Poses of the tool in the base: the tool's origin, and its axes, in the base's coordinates. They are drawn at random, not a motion.
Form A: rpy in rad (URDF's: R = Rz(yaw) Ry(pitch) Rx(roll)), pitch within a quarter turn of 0, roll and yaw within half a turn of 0; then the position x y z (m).
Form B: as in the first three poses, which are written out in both.
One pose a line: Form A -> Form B
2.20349 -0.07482 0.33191 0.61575 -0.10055 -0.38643 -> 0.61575 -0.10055 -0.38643; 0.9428 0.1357 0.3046; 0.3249 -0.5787 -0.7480; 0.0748 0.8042 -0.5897
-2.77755 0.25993 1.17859 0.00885 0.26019 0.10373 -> 0.00885 0.26019 0.10373; 0.3694 0.8285 -0.4208; 0.8930 -0.4417 -0.0858; -0.2570 -0.3441 -0.9031
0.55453 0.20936 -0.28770 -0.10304 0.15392 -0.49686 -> -0.10304 0.15392 -0.49686; 0.9380 0.3462 0.0200; -0.2776 0.7842 -0.5550; -0.2078 0.5150 0.8316
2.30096 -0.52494 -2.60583 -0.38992 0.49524 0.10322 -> -0.38992 0.49524 0.10322; -0.7441 -0.0194 -0.6678; -0.4418 0.7642 0.4700; 0.5012 0.6447 -0.5772
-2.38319 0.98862 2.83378 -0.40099 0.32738 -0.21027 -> -0.40099 0.32738 -0.21027; -0.5240 0.7674 0.3695; 0.1666 0.5178 -0.8391; -0.8353 -0.3782 -0.3992
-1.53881 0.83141 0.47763 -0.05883 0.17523 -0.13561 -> -0.05883 0.17523 -0.13561; 0.5984 -0.6706 -0.4385; 0.3097 -0.3111 0.8985; -0.7389 -0.6735 0.0215
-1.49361 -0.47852 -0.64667 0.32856 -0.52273 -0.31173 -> 0.32856 -0.52273 -0.31173; 0.7085 0.4129 0.5724; -0.5349 -0.2151 0.8171; 0.4605 -0.8850 0.0684
